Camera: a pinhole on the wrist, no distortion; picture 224 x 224 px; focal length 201.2 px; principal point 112.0 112.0 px. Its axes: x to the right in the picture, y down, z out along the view. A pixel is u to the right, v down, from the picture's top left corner.
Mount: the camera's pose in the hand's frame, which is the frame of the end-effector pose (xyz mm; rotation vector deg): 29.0 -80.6 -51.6 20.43 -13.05 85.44
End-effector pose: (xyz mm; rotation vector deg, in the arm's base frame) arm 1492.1 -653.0 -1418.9 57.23 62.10 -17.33
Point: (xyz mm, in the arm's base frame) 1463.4 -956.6 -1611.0
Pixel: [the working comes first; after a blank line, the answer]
In the camera's frame: -95.1 -29.5 317.2

51.7 93.3
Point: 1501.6 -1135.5 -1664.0
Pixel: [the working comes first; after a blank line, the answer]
In the camera's frame: -130.1 -38.0 504.2

60.1 96.8
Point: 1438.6 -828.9 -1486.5
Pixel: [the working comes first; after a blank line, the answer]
In the camera's frame: -27.7 51.0 171.0

79.5 172.0
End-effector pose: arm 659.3 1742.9 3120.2 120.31 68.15 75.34
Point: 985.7 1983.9 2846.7
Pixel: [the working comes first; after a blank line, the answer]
In the camera's frame: 96.0 -45.1 498.5

150.7 93.8
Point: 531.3 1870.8 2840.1
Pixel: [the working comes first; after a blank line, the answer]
In the camera's frame: -200.5 97.7 165.2

outside the picture
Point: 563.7 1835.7 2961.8
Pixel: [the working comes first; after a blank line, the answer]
In the camera's frame: -99.8 56.6 92.7

outside the picture
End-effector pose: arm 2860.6 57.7 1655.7 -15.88 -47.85 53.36
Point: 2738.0 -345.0 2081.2
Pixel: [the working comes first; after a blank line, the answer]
In the camera's frame: -132.3 200.8 546.5

63.3 185.9
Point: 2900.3 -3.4 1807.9
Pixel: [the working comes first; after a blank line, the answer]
In the camera's frame: -9.0 -3.4 145.5

99.5 107.2
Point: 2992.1 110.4 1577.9
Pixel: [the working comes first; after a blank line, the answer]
In the camera's frame: 33.7 -21.4 -123.1

behind the camera
